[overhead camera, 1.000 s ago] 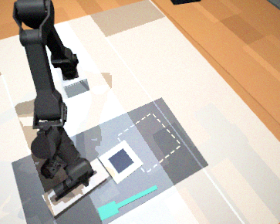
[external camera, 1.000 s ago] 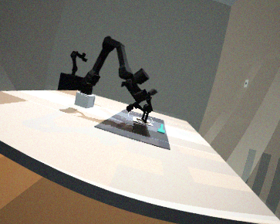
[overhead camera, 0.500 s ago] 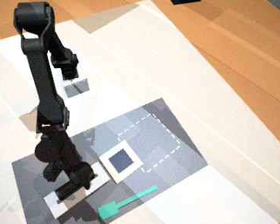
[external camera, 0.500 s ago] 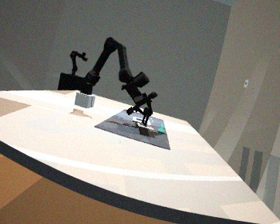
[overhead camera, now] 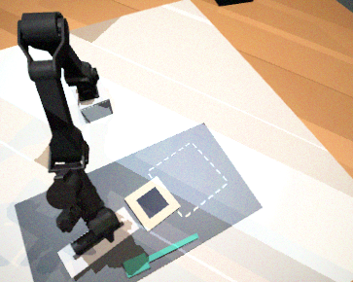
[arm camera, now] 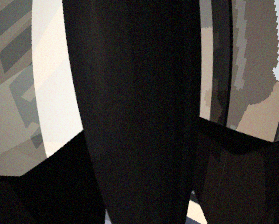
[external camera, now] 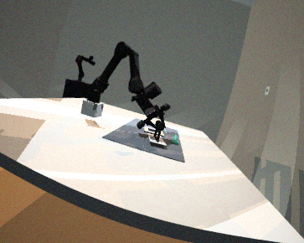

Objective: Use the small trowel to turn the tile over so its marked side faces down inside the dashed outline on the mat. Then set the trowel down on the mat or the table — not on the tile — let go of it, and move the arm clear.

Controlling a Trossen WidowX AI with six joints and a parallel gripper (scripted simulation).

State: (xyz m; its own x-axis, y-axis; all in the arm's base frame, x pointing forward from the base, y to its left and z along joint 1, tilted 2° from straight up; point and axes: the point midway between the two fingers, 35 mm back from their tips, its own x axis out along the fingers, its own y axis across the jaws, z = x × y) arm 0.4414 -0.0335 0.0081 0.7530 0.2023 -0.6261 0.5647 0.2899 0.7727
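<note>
My gripper tip is 7 cm past the mat, 10 cm to the right of it and 7 cm above it. Round my gripper tip: trowel 7 cm ahead, 10 cm to the left, 5 cm below; tile 7 cm behind, 13 cm to the left, 5 cm below.
</note>
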